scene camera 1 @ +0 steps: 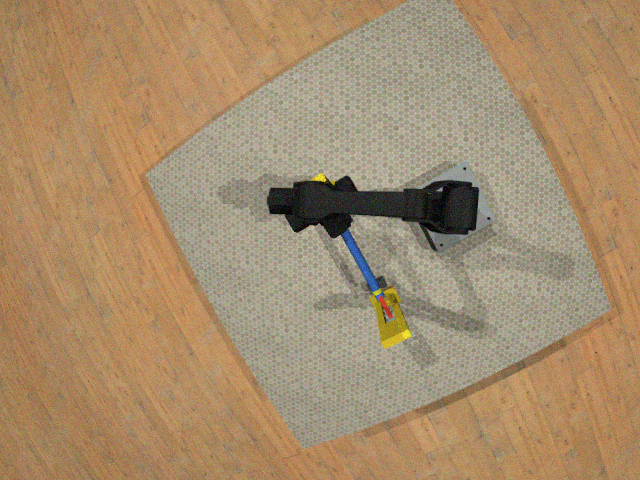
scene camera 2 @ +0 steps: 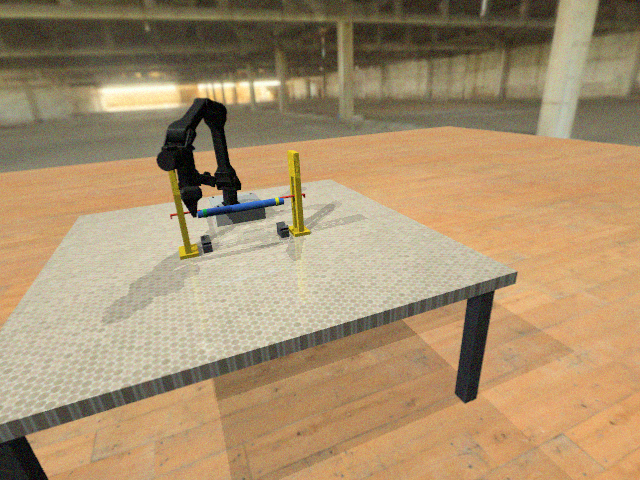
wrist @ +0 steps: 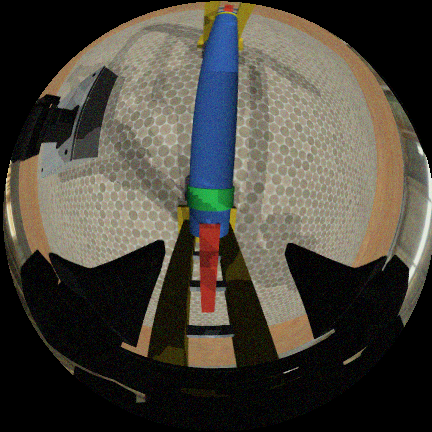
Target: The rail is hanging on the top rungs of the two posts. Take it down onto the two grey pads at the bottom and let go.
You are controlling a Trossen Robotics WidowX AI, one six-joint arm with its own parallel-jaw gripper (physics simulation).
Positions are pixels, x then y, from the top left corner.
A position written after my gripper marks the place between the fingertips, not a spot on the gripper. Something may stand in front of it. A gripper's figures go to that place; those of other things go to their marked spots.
Labels:
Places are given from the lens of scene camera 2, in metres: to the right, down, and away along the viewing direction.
my gripper [scene camera 2: 193, 214]: -0.41, -0.09, 1.17
yellow post [scene camera 2: 298, 229]: -0.08, -0.04, 1.32
yellow post [scene camera 2: 188, 250]: -0.44, 0.04, 1.18

